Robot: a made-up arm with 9 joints.
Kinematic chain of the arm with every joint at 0, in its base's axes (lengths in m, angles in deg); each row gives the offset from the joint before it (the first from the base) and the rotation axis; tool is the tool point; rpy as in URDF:
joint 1: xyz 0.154 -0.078 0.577 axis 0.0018 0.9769 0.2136
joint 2: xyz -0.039 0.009 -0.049 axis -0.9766 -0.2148 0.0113
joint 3: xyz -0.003 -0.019 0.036 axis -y
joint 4: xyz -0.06 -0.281 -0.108 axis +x
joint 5: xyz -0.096 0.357 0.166 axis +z
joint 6: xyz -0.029 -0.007 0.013 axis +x
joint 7: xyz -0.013 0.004 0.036 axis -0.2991 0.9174 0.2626
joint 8: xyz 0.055 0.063 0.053 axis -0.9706 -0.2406 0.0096
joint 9: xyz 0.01 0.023 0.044 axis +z
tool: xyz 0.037 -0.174 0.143 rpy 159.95 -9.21 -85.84
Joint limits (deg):
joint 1: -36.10..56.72
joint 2: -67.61..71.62
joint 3: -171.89..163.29
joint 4: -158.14..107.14
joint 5: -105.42..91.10
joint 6: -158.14..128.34
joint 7: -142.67..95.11
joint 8: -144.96..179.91
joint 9: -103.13..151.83
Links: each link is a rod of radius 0.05 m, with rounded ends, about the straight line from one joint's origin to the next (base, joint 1, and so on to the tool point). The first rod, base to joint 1, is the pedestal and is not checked.
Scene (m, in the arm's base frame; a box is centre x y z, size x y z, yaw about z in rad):
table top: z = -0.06
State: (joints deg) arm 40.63 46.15 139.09 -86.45 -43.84 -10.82 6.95 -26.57 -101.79
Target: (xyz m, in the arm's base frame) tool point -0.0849 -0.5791 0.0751
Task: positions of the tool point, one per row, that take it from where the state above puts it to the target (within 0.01 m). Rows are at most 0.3 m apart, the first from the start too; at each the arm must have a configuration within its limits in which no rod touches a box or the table.
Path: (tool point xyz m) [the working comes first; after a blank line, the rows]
Joints at the target: 56.72 36.82 39.92 -113.69 -40.04 5.98 -23.92 -32.71 -95.32
Straight joint move there: touches the table top.

1: 0.5598 0.3051 0.3320
2: 0.6247 0.1809 0.2612
3: 0.6718 0.0245 0.2205
4: 0.6912 -0.1536 0.2166
5: 0.6733 -0.3392 0.2504
6: 0.4656 -0.4451 0.0886
7: 0.1951 -0.5238 0.0206
8: -0.0849 -0.5791 0.0751

